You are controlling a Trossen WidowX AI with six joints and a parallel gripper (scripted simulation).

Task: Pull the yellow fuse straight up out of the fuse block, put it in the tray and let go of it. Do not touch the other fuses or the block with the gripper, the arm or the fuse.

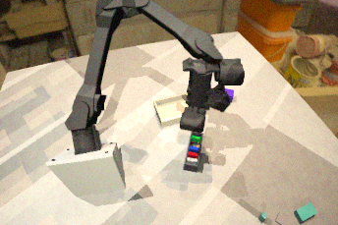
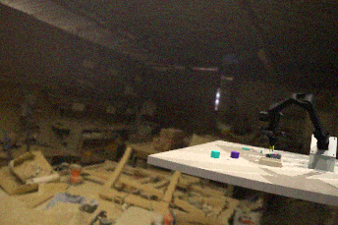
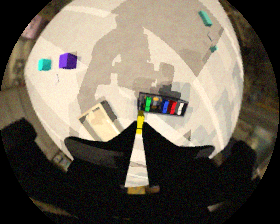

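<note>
The tray lies 13 cm to the left of my gripper tip, 9 cm below it and 1 cm behind it. Also, from my gripper tip: yellow fuse: 1 cm below; blue fuse: 7 cm below, 6 cm to the right, 2 cm behind; green fuse: 7 cm below, 2 cm to the right.
</note>
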